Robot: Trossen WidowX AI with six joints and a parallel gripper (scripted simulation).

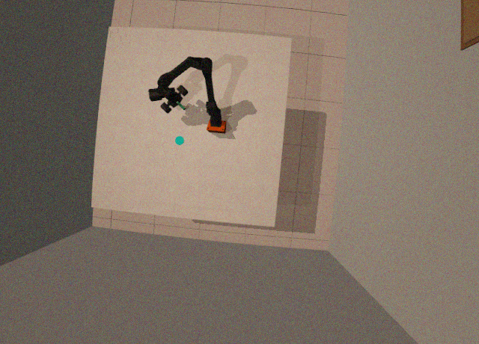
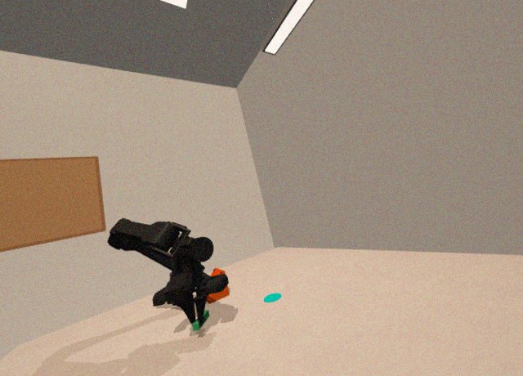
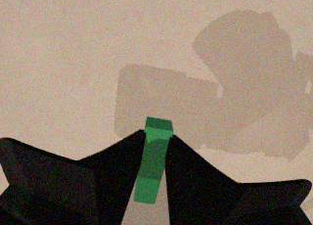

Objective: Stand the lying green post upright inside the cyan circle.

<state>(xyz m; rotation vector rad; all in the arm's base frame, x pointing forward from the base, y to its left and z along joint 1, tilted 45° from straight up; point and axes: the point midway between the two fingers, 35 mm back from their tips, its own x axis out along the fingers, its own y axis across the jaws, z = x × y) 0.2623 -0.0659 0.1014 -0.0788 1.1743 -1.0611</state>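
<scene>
Right now my gripper tip is 2 cm past the cyan circle, 24 cm to the right of it and 4 cm above it. Round my gripper tip: green post 2 cm behind, 1 cm to the left.
</scene>
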